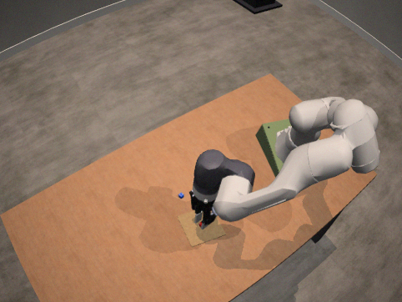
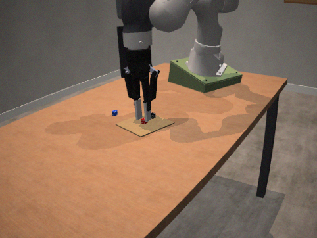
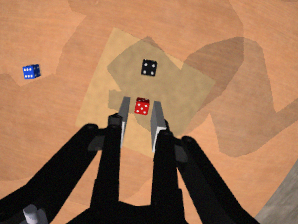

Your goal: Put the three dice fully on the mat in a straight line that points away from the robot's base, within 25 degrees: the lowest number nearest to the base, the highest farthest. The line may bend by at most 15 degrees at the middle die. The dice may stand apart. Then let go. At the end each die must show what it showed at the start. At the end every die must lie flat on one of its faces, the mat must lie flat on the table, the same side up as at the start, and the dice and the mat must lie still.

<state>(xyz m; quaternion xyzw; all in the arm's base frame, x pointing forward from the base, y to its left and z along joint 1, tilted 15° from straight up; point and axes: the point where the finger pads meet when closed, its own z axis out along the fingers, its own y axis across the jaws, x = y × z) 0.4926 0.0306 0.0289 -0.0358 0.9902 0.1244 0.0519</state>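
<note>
Now: the red die 4 cm below my hand. The rest, counted from my hand: blue die: 1 cm behind, 15 cm to the right, 4 cm below; tan mat: 5 cm below; black die: 5 cm behind, 4 cm below.
</note>
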